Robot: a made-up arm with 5 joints.
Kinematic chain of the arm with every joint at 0, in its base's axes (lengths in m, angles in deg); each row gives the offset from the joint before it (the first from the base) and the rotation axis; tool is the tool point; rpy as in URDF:
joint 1: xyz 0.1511 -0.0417 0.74 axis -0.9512 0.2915 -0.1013
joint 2: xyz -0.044 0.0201 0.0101 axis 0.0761 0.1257 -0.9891
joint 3: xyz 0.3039 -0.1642 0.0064 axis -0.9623 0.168 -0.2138
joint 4: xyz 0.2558 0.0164 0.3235 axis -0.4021 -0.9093 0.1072
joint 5: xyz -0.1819 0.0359 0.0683 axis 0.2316 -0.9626 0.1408
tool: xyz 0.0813 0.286 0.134 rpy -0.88 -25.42 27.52
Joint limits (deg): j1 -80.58..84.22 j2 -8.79..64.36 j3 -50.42..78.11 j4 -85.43..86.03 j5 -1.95..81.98
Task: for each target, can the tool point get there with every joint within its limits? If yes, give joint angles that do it. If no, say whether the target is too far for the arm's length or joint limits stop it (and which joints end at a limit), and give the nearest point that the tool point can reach.
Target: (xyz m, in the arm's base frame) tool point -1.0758 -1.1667 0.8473
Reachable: no: too far | nearest point -0.2608 -0.9725 0.8637 | short by 0.838 m
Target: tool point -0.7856 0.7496 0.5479
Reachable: no: joint limits stop it (at a limit: joint 1, joint 2, joint 3, joint 5) | nearest point 0.1022 0.4117 1.0656 | short by 1.082 m
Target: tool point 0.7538 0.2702 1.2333
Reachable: yes | joints 14.21 10.55 20.18 -30.71 44.86
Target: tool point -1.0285 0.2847 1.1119
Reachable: no: joint limits stop it (at a limit: joint 2, joint 3, joint 5) | nearest point -0.0839 -0.0154 1.3630 | short by 1.022 m
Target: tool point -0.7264 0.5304 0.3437
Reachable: no: joint limits stop it (at a limit: joint 1, joint 2, joint 3, joint 5) | nearest point 0.1662 0.0651 0.3383 | short by 1.007 m
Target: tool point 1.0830 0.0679 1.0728
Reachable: yes | joints 71.79 36.15 22.66 -68.92 35.13
